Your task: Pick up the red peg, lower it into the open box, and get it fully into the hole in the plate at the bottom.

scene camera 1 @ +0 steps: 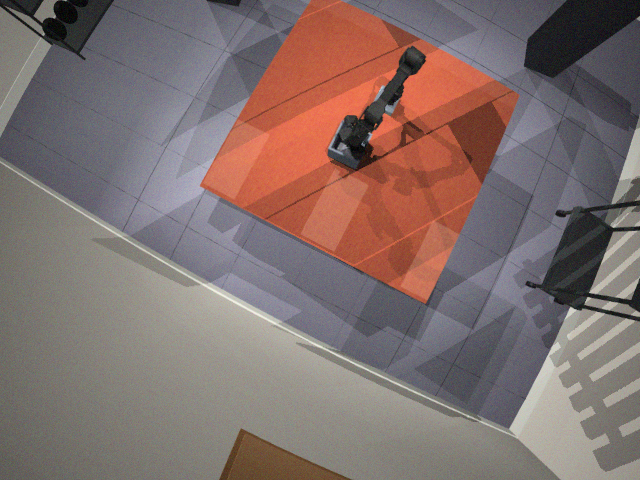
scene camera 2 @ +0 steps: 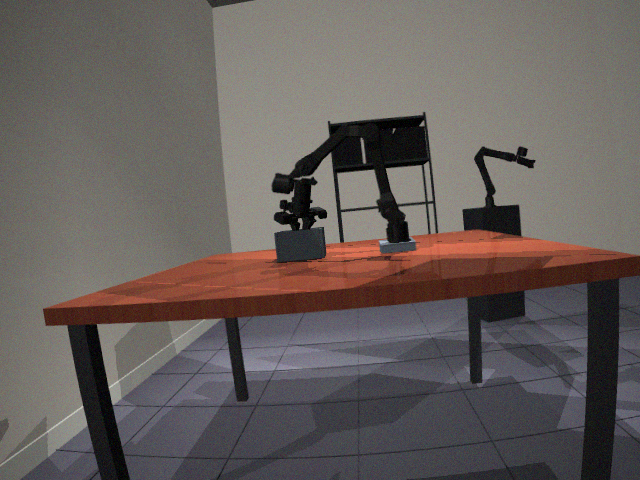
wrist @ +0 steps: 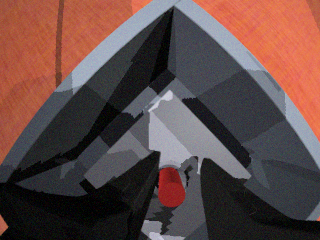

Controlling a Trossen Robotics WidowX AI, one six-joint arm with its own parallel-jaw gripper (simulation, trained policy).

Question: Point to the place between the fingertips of my gripper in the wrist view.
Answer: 180, 160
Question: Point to a grey box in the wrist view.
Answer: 193, 56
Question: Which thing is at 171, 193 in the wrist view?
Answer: A red peg.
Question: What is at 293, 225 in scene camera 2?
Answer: My gripper.
